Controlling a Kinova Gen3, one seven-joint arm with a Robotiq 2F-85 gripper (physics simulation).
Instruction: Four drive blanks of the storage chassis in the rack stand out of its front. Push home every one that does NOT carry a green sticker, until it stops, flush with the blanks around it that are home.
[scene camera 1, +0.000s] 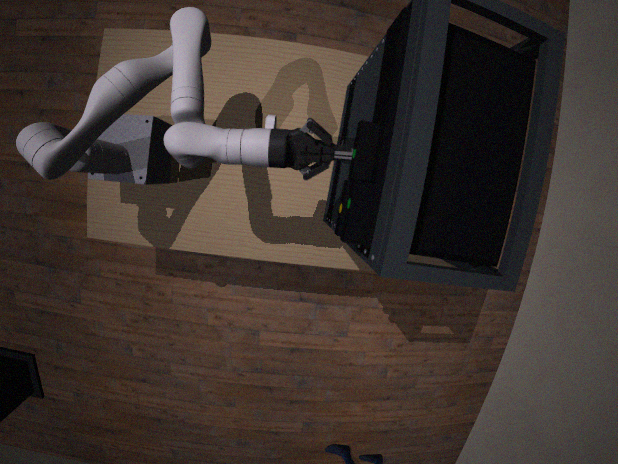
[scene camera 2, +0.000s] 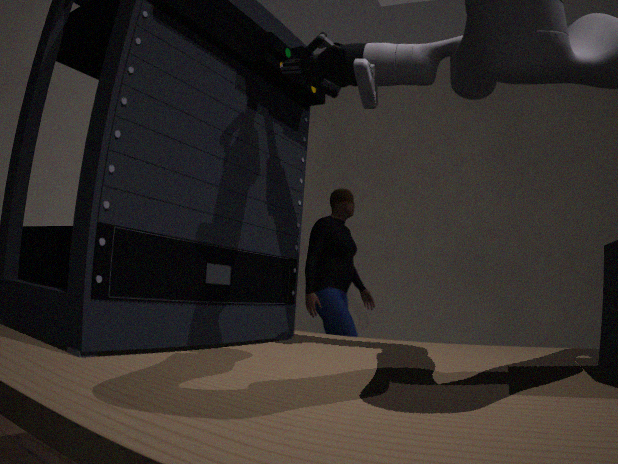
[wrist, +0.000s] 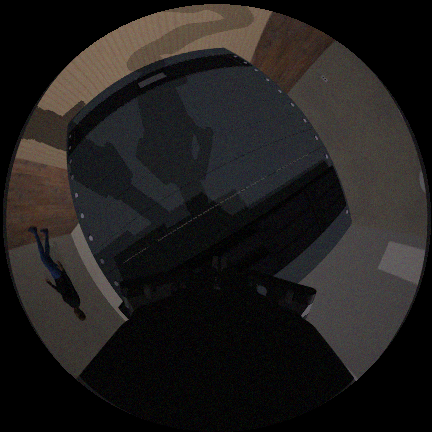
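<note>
The storage chassis (scene camera 1: 364, 217) is a dark unit high in the front of the grey rack (scene camera 1: 396, 235) (scene camera 2: 90, 200) (wrist: 240, 110). My gripper (scene camera 1: 350, 154) (scene camera 2: 285, 66) (wrist: 218, 264) is shut and empty, its fingertips at the chassis front, at a blank with a yellow sticker (scene camera 2: 281, 64). A green sticker (scene camera 1: 354, 153) (scene camera 2: 288, 52) shows right beside the fingertips. Farther along the front are another yellow sticker (scene camera 1: 340, 208) (scene camera 2: 313, 89) and a green sticker (scene camera 1: 348, 203). The blanks' edges are very dark; how far each stands out is hard to tell. In the wrist view the fingers hide the touched blank.
The rack stands on a wooden table top (scene camera 1: 295, 200) (scene camera 2: 325, 395), which also bears the arm's base (scene camera 1: 132, 150). Plain grey panels with screws fill the rack front below the chassis. A person (scene camera 2: 331, 255) (wrist: 65, 290) stands beyond the table. A dark object (scene camera 1: 17, 375) is at the lower left.
</note>
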